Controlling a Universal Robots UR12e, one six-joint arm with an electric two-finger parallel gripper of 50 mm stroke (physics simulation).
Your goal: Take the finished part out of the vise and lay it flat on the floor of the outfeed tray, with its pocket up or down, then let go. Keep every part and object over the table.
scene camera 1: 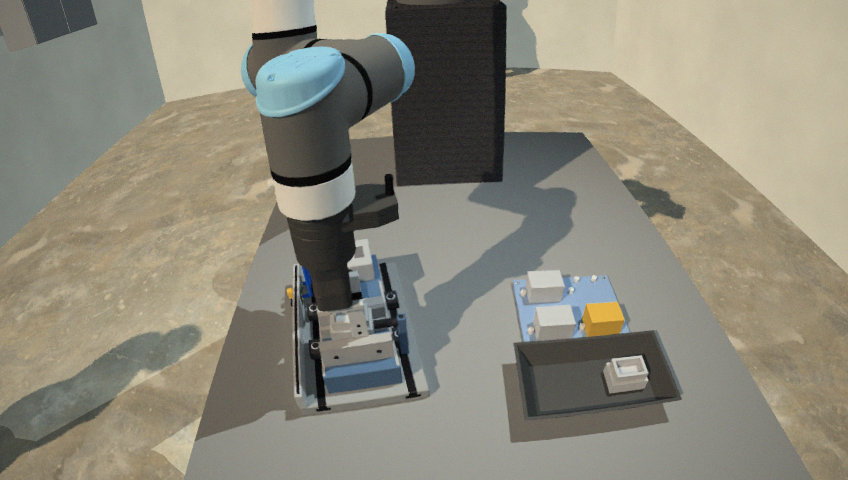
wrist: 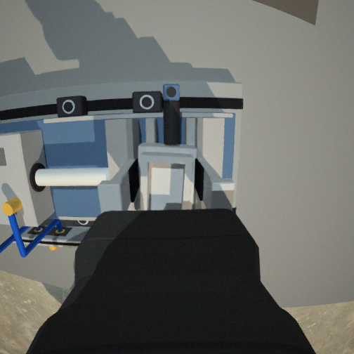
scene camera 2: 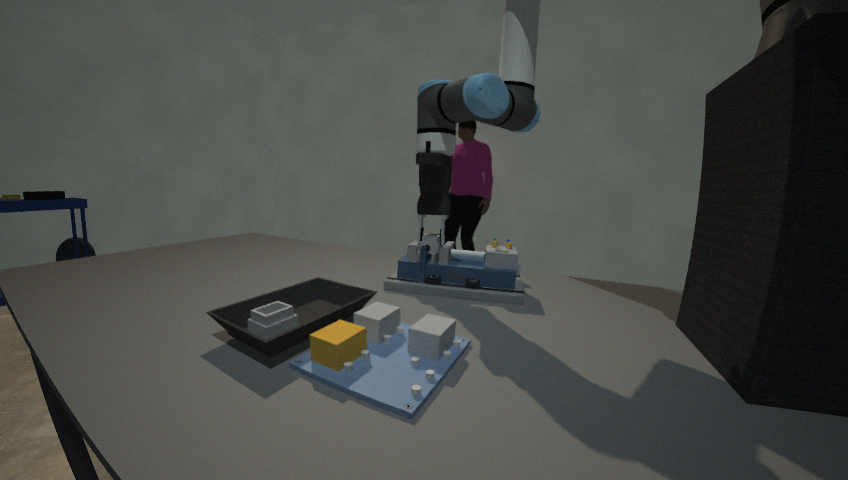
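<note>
The finished part is a light grey block, pocket facing up. It sits between the jaws of the blue and grey vise, its upper portion showing above them. My gripper points straight down and is shut on the finished part, one finger on either side; in scene camera 1 the arm partly hides the fingers. The part's lower portion is hidden by the vise. The dark outfeed tray stands across the table from the vise.
A similar light part lies pocket up at one end of the tray. Beside the tray, a blue plate with pegs bears two grey blocks and an orange block. Blue, orange-tipped handles stand beside the vise.
</note>
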